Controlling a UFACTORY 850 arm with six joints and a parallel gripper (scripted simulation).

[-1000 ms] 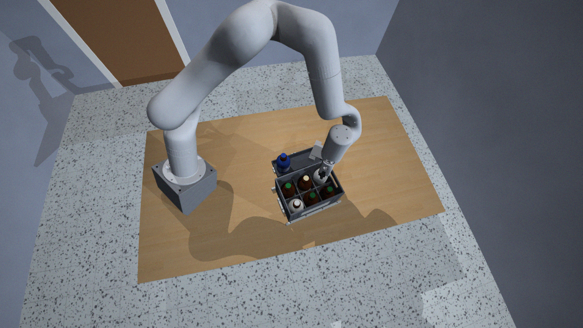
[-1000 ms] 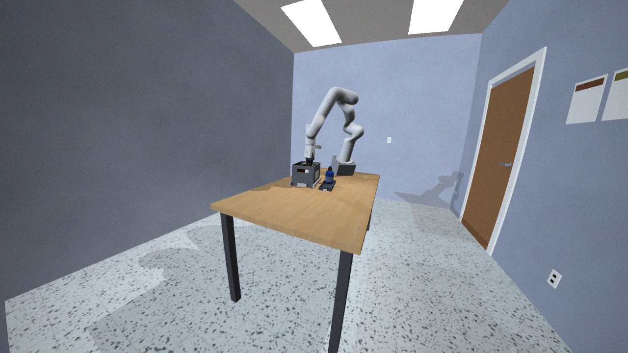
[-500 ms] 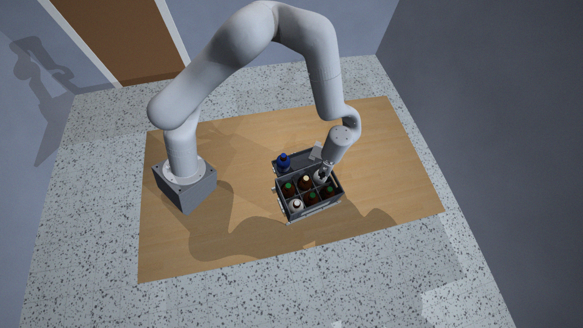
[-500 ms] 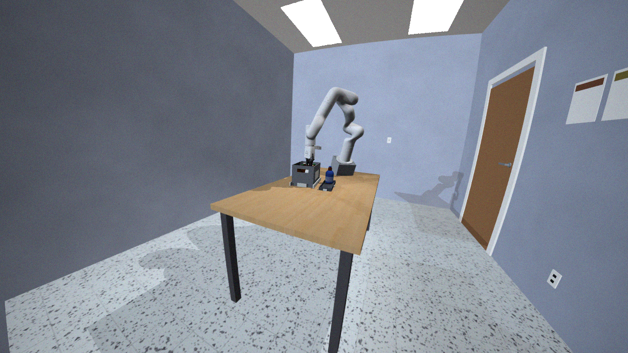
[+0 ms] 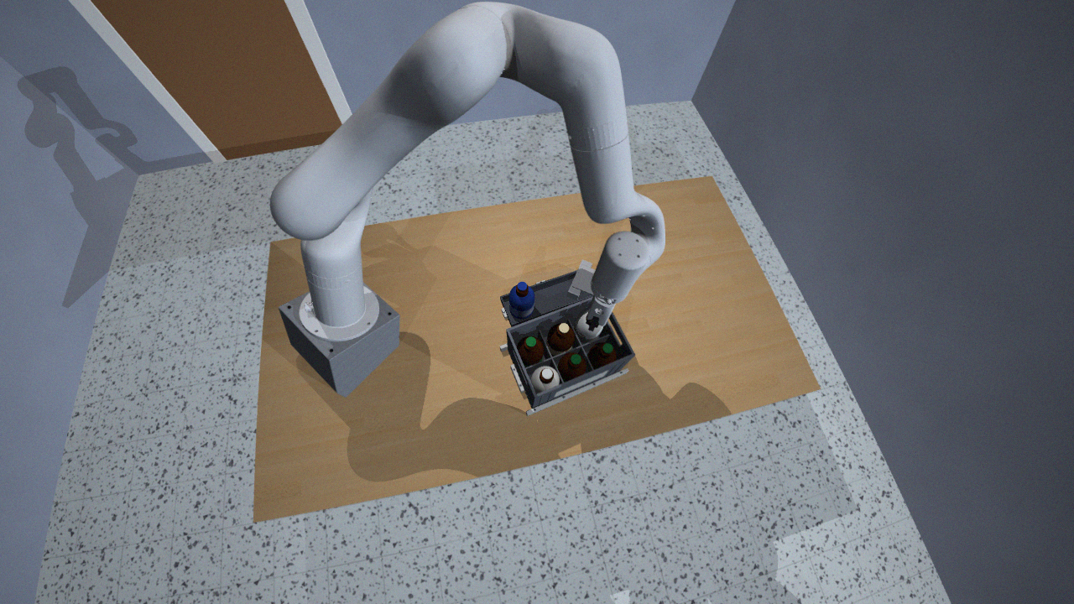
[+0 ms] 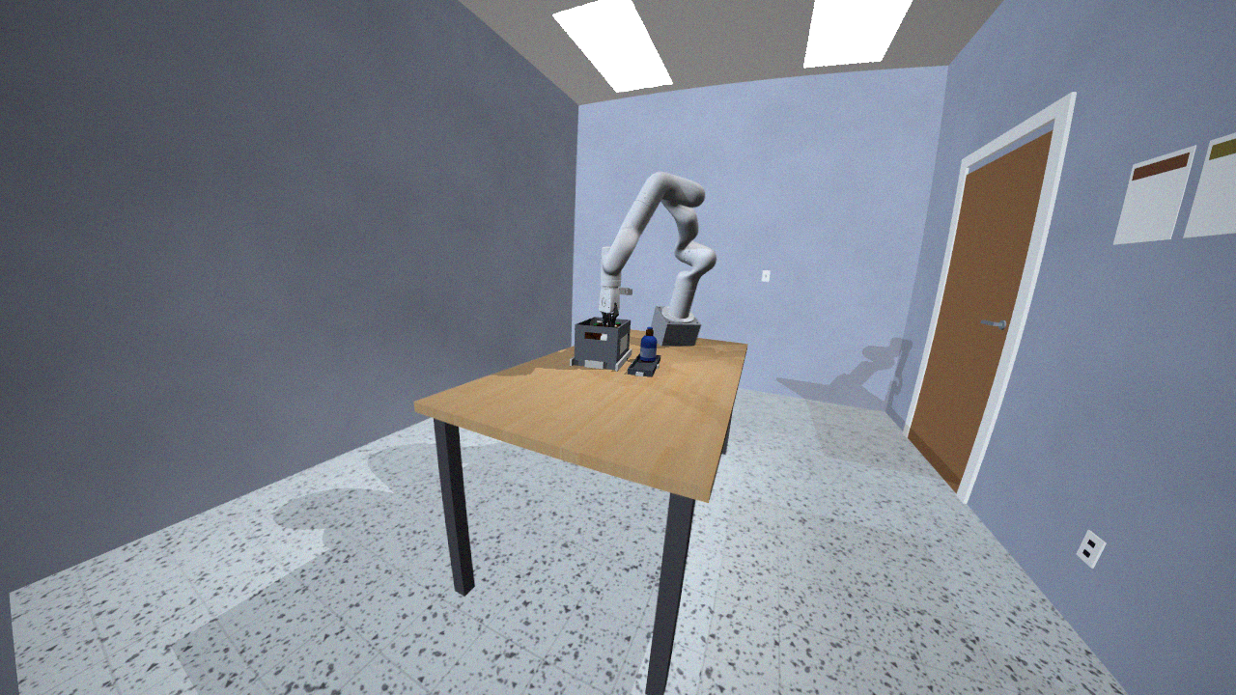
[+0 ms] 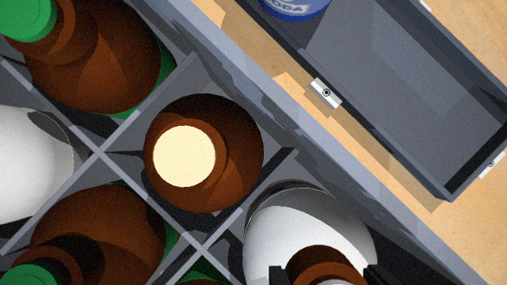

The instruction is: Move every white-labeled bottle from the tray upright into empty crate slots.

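My gripper is now 9 cm past the crate, 5 cm to the left of it and 10 cm above it. From my hand the other things lie so: blue-labeled bottle: 15 cm behind, 15 cm to the left, 9 cm below; dark tray: 6 cm behind, 16 cm to the left, 17 cm below.
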